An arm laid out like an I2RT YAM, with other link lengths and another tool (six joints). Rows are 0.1 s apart.
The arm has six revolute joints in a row. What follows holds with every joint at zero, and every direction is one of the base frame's.
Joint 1 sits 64.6 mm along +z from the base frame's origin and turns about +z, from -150.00 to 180.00 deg.
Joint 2 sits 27.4 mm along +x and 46.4 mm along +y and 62.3 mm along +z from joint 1 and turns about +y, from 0.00 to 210.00 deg.
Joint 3 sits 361.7 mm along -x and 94.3 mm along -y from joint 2 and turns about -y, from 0.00 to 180.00 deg.
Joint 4 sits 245.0 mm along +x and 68.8 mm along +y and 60.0 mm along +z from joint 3 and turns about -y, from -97.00 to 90.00 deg.
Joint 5 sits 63.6 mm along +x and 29.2 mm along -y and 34.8 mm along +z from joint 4 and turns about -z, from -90.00 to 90.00 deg.
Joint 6 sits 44.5 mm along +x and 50.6 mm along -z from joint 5 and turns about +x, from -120.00 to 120.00 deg.
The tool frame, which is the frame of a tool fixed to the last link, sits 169.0 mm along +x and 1.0 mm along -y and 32.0 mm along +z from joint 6; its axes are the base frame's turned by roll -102.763, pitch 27.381 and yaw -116.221 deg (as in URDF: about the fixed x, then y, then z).
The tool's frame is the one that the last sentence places.
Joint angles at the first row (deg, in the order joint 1, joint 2, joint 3, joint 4, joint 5, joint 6):
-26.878 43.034 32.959 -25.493 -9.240 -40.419
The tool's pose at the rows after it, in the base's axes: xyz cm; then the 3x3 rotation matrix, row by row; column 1 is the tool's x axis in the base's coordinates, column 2 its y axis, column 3 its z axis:
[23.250 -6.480 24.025], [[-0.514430 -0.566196 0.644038], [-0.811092 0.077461 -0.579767], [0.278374 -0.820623 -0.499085]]
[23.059 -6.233 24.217], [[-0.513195 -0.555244 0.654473], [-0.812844 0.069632 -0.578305], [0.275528 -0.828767 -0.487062]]
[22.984 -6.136 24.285], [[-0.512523 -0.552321 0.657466], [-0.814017 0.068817 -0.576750], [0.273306 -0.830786 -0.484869]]
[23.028 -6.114 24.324], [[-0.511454 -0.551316 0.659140], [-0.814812 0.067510 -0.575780], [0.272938 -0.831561 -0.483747]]
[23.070 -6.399 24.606], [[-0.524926 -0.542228 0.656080], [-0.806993 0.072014 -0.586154], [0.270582 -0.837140 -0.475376]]
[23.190 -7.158 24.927], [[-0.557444 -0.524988 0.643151], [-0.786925 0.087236 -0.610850], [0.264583 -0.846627 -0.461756]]
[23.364 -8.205 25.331], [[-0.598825 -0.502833 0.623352], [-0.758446 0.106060 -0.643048], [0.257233 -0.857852 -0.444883]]
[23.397 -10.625 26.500], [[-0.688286 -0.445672 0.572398], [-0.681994 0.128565 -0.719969], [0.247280 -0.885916 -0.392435]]
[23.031 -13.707 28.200], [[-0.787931 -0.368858 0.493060], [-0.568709 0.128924 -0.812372], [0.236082 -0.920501 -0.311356]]
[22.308 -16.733 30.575], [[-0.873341 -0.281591 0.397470], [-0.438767 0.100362 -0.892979], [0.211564 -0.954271 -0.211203]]
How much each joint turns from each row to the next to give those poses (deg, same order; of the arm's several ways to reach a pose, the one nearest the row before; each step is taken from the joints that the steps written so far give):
-0.017 -0.989 -0.179 -0.442 -0.401 -0.517
0.042 -1.035 -0.261 0.052 -0.310 -0.108
-0.061 -0.315 -0.006 -0.133 -0.214 -0.005
0.053 0.042 0.010 0.110 -0.049 -0.015
-0.013 -0.129 0.086 0.457 0.579 0.493
-0.004 -0.002 -0.266 1.447 1.556 1.299
0.035 0.231 -0.327 1.969 2.182 1.622
0.023 0.043 -0.703 4.342 5.486 2.696
-0.158 0.160 -1.105 6.077 7.366 1.926
-0.336 0.493 -0.993 7.283 7.633 0.657

